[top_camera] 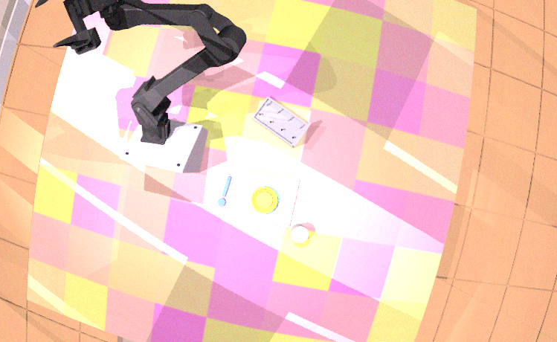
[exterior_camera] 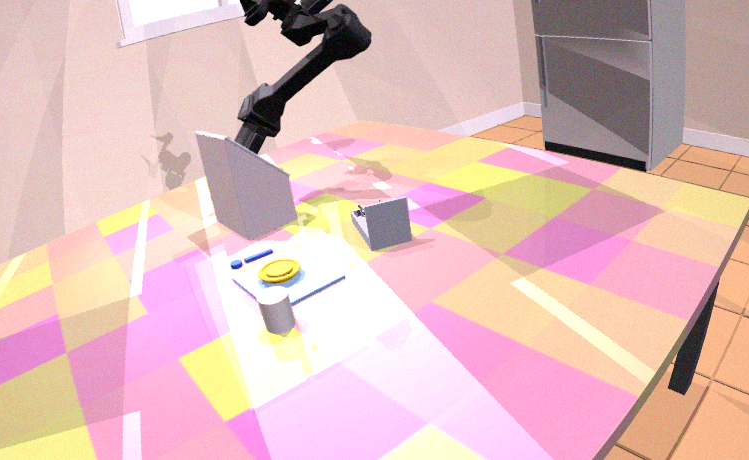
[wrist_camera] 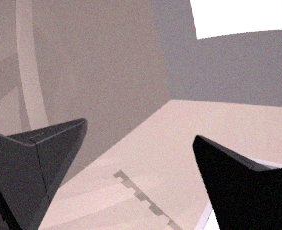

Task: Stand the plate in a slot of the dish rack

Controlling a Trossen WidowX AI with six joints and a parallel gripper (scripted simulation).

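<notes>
Now: gripper tip 520 mm above the yellow plate, 420 mm short of it and 280 mm to the left of it. From my gripper tip the other things lie so: light blue mat 540 mm below, 430 mm ahead, 270 mm to the right; dish rack 520 mm below, 430 mm ahead, 60 mm to the right; blue spoon 530 mm below, 310 mm ahead, 280 mm to the right.
</notes>
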